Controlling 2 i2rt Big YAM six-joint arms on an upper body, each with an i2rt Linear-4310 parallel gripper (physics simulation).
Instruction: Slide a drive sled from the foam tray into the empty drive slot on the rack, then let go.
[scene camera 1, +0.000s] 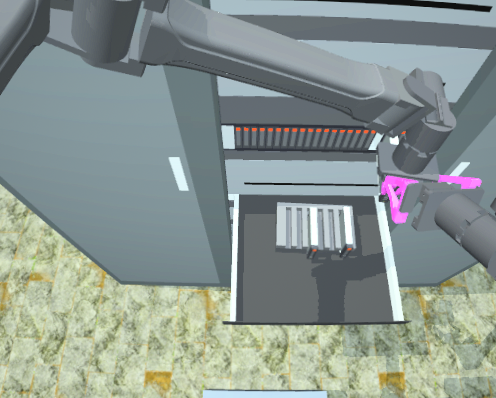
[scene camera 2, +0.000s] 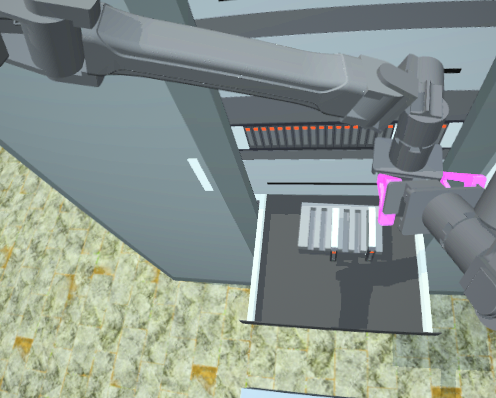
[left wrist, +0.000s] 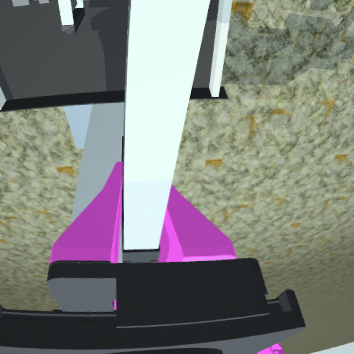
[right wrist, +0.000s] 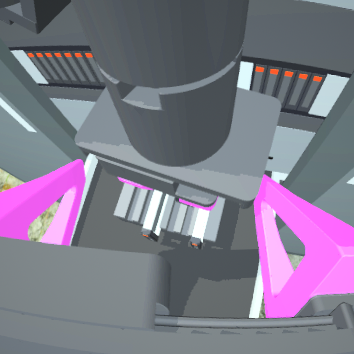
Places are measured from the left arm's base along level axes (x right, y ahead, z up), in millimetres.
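Pixels of known places: left gripper, fingertip midpoint: (scene camera 1: 387, 192) (right wrist: 186, 187); right gripper, fingertip midpoint: (scene camera 1: 410, 178) (scene camera 2: 409, 176) (left wrist: 151, 342) (right wrist: 170, 175).
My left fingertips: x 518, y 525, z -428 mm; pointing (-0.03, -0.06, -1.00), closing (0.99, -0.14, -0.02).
Observation:
Behind a point stands the place of what it marks.
My left gripper (left wrist: 136, 169) @(y 525, x 518, z -428 mm) (right wrist: 186, 187) @(y 525, x 518, z -428 mm) is shut on a long white drive sled (left wrist: 155, 120) @(y 600, x 529, z -379 mm). In both scene views its body is in front of the rack, near the slot, with its fingers hidden behind the right gripper. The empty drive slot (scene camera 1: 376, 141) @(y 718, x 559, z -523 mm) (right wrist: 244, 77) @(y 744, x 550, z -534 mm) shows as a pale gap in the rack's row of orange-tipped drives. The foam tray (scene camera 1: 281, 225) @(y 595, x 345, z -746 mm) (scene camera 2: 303, 229) @(y 585, x 342, z -746 mm) holds two white sleds, one mid-tray (scene camera 1: 314, 225) @(y 572, x 425, z -691 mm) (scene camera 2: 335, 227) @(y 569, x 425, z -691 mm) and one near its right end (scene camera 1: 348, 225) @(y 572, x 515, z -691 mm) (scene camera 2: 372, 225) @(y 577, x 515, z -691 mm). My right gripper (scene camera 1: 432, 185) (scene camera 2: 432, 187) is open and empty, close to the left gripper.
The foam tray lies in a dark pulled-out drawer (scene camera 1: 280, 290) @(y 428, x 342, z -802 mm) (scene camera 2: 300, 295) @(y 420, x 339, z -802 mm) with white side rails. Grey cabinet panels (scene camera 1: 125, 175) @(y 681, x -71, z -632 mm) flank the rack. The left forearm (scene camera 1: 275, 65) @(y 497, x 281, z -108 mm) (scene camera 2: 215, 65) @(y 497, x 282, z -108 mm) crosses in front of the upper rack. The two gripper bodies overlap in both scene views.

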